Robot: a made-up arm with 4 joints. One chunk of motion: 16 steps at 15 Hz.
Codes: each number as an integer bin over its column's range. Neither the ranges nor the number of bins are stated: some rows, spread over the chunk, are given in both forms.
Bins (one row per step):
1: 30 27 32 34
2: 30 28 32 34
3: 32 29 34 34
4: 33 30 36 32
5: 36 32 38 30
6: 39 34 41 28
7: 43 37 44 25
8: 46 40 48 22
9: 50 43 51 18
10: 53 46 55 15
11: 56 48 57 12
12: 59 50 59 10
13: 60 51 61 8
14: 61 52 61 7
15: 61 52 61 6
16: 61 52 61 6
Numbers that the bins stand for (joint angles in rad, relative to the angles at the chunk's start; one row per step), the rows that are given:
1: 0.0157 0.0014 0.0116 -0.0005
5: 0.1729 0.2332 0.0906 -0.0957
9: 0.5395 0.7430 0.2619 -0.3814
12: 0.7752 1.0675 0.3673 -0.5719
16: 0.8276 1.1602 0.3937 -0.6671
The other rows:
2: 0.0157 0.0478 0.0116 -0.0005
3: 0.0681 0.0941 0.0379 -0.0005
4: 0.0943 0.1405 0.0643 -0.0481
6: 0.2514 0.3259 0.1302 -0.1433
7: 0.3562 0.4649 0.1697 -0.2148
8: 0.4348 0.6040 0.2224 -0.2862
10: 0.6181 0.8821 0.3146 -0.4529
11: 0.6967 0.9748 0.3410 -0.5243
13: 0.8014 1.1138 0.3937 -0.6195
14: 0.8276 1.1602 0.3937 -0.6433
15: 0.8276 1.1602 0.3937 -0.6671

